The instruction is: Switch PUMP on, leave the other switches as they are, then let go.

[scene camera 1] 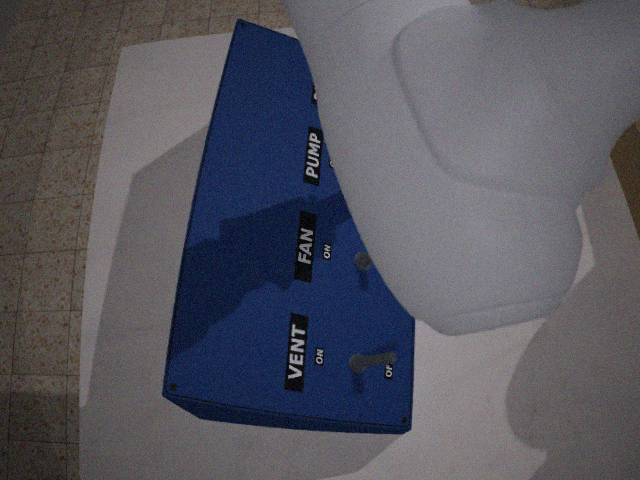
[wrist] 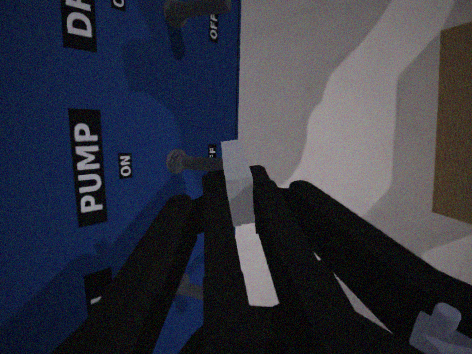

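The blue panel carries several lever switches. The PUMP switch lies toward its OFF mark in the wrist view; the arm hides it in the scene view. My gripper is shut and empty. Its fingertips are at the free end of the PUMP lever and overlap it in the wrist view; I cannot tell whether they touch. The scene view does not show the gripper. The DRIVE switch and the VENT switch point to OFF. The FAN switch is partly hidden.
The pale arm covers the panel's right side and upper right in the scene view. The panel lies on a white table top. A brown surface shows at the right of the wrist view. Tiled floor shows at the left.
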